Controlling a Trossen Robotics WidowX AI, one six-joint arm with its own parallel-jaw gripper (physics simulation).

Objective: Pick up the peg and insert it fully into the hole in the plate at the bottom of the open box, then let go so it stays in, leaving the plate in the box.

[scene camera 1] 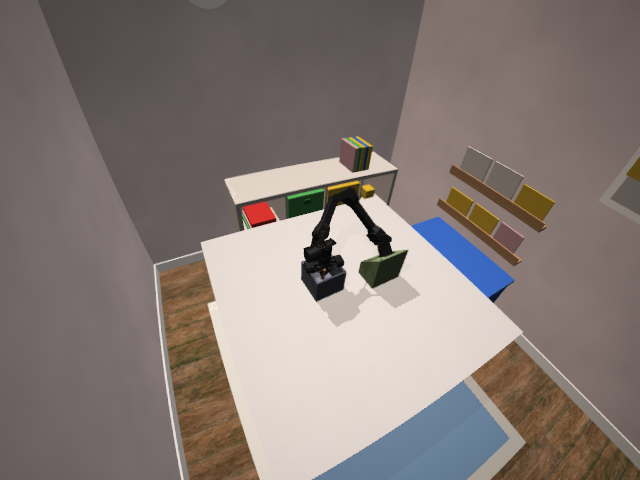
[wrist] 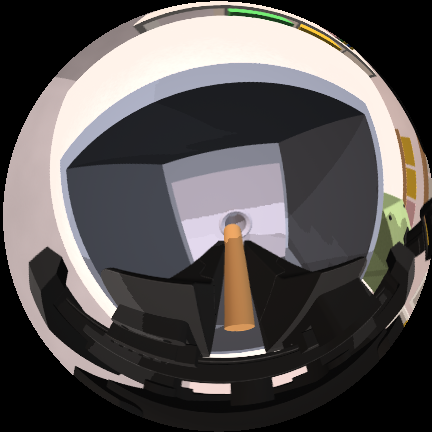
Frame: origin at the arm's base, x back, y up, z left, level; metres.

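Seen in the pictures: gripper, between the fingertips: (scene camera 1: 322, 275) (wrist: 233, 245); arm's base, origin of its link: (scene camera 1: 386, 254).
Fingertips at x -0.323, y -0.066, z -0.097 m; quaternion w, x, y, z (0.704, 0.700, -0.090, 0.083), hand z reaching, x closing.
Observation:
Offsets run from my fingertips to a thing's top centre. Level surfaces: height alone.
An orange-brown peg {dx -0.001, dy +0.058, dz +0.005 m} (scene camera 1: 323, 273) (wrist: 237, 290) is held between the fingertips of my gripper (wrist: 233, 245), which is shut on it. The gripper reaches over the dark open box {dx +0.005, dy +0.055, dz -0.006 m} (scene camera 1: 329, 287) (wrist: 115, 215) from above. A pale plate {dx +0.005, dy -0.022, dz -0.006 m} (wrist: 227, 186) lies at the bottom of the box. Its round hole (wrist: 237, 219) has a raised ring, and the peg's far end overlaps the hole's near edge in the wrist view. Whether the tip is in the hole or above it I cannot tell. The near part of the plate is hidden by the fingers.
The box stands on the white table {dy -0.083 m} (scene camera 1: 330, 361). A green wedge-shaped base (scene camera 1: 385, 269) (wrist: 392, 220) carries the arm, right of the box in the scene view. A white shelf unit (scene camera 1: 289, 178) with books on top stands behind the table, and a blue surface (scene camera 1: 460, 253) is at the right.

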